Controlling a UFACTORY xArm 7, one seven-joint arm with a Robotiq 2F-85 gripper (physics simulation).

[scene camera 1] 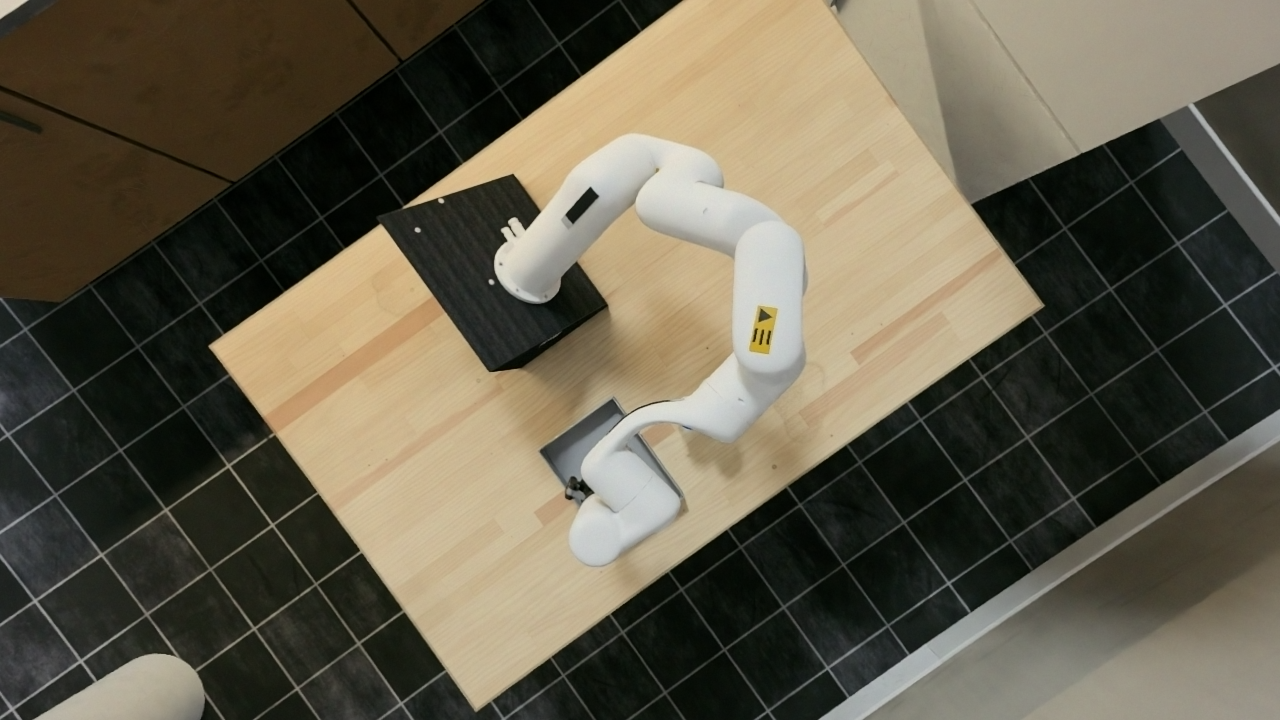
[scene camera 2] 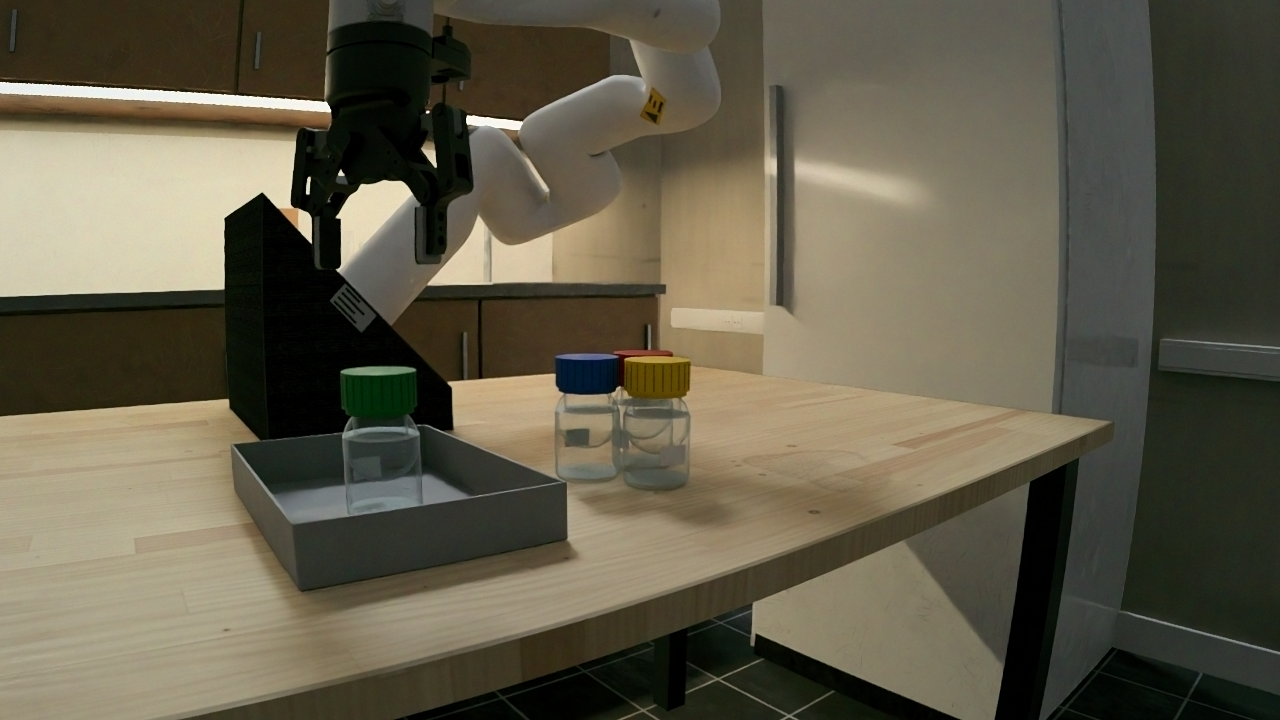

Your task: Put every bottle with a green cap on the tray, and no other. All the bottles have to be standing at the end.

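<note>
A clear bottle with a green cap [scene camera 2: 381, 447] stands upright inside the grey tray [scene camera 2: 429, 543] [scene camera 1: 572, 431]. Beside the tray, on the table, stand a bottle with a blue cap [scene camera 2: 586, 429] and a bottle with a yellow cap [scene camera 2: 657, 438]. A bottle with a red cap [scene camera 2: 640, 352] stands behind them, mostly hidden. In scene camera 1 the arm hides these bottles. My gripper [scene camera 2: 379, 246] is open and empty, high above the tray and the green-capped bottle, fingers pointing down.
The black mounting block [scene camera 1: 483, 268] [scene camera 2: 304, 358] of the arm stands on the wooden table [scene camera 1: 402, 537] [scene camera 2: 805, 465] behind the tray. The white arm [scene camera 1: 769, 295] [scene camera 2: 581, 116] arches over the table. A tall pale cabinet [scene camera 2: 913, 268] stands beyond the table.
</note>
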